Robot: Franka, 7 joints.
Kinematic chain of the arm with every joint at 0, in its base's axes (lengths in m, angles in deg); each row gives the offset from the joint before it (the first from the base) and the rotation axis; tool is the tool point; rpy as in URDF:
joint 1: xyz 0 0 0.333 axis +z
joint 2: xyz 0 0 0 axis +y
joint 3: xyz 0 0 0.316 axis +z
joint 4: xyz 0.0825 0 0 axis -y
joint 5: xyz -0.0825 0 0.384 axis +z
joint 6: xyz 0 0 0 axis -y
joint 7: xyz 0.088 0 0 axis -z
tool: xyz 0 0 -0.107 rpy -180 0 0
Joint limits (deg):
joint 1: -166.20..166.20
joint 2: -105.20..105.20
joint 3: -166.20..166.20
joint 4: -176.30..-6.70
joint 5: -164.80..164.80
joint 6: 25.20..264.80
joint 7: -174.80..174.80
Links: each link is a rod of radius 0.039 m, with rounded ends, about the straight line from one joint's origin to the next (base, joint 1, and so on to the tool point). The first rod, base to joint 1, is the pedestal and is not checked.
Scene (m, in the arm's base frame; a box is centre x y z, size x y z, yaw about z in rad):
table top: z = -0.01
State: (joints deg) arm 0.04 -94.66 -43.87 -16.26 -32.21 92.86 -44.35
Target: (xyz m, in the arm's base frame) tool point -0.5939 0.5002 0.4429
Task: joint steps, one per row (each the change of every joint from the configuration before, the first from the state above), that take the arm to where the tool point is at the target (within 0.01 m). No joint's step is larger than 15 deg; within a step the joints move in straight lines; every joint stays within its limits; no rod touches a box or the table.
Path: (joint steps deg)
1: -12.60 1.46 1.82 2.39 1.14 -2.76 0.00
2: -12.60 1.46 1.81 2.39 1.15 -2.75 0.00
3: -12.60 1.47 1.82 2.39 1.14 -2.76 0.00
4: -12.60 1.46 1.81 2.39 1.14 -2.76 0.00

